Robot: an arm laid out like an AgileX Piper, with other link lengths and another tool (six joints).
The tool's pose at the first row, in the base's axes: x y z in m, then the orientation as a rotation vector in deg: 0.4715 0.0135 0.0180 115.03 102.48 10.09
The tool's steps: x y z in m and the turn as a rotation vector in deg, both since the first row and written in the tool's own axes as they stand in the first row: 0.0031 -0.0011 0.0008 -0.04 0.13 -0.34; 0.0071 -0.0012 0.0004 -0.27 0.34 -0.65; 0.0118 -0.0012 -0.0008 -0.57 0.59 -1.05; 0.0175 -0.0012 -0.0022 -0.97 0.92 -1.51; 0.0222 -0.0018 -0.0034 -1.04 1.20 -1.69; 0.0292 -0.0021 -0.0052 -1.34 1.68 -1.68; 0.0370 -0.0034 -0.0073 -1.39 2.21 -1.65; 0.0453 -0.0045 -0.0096 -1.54 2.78 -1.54; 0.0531 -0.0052 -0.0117 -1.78 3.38 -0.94; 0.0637 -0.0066 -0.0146 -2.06 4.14 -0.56; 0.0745 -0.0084 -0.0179 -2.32 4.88 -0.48; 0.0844 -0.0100 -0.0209 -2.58 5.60 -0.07; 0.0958 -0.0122 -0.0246 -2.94 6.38 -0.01
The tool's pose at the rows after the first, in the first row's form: 0.4713 0.0164 0.0162 114.72 102.87 10.15; 0.4717 0.0204 0.0158 114.32 103.20 10.47; 0.4719 0.0252 0.0159 113.81 103.61 10.86; 0.4723 0.0311 0.0161 113.18 104.08 11.41; 0.4720 0.0359 0.0160 113.03 104.39 11.70; 0.4721 0.0432 0.0161 112.94 104.54 12.46; 0.4713 0.0513 0.0160 113.06 104.81 13.06; 0.4707 0.0600 0.0160 113.19 104.98 13.82; 0.4705 0.0681 0.0160 113.72 104.65 14.84; 0.4697 0.0791 0.0160 114.05 104.61 15.99; 0.4685 0.0905 0.0161 114.11 104.85 17.02; 0.4674 0.1009 0.0162 114.46 104.75 18.13; 0.4658 0.1130 0.0164 114.42 104.98 19.28
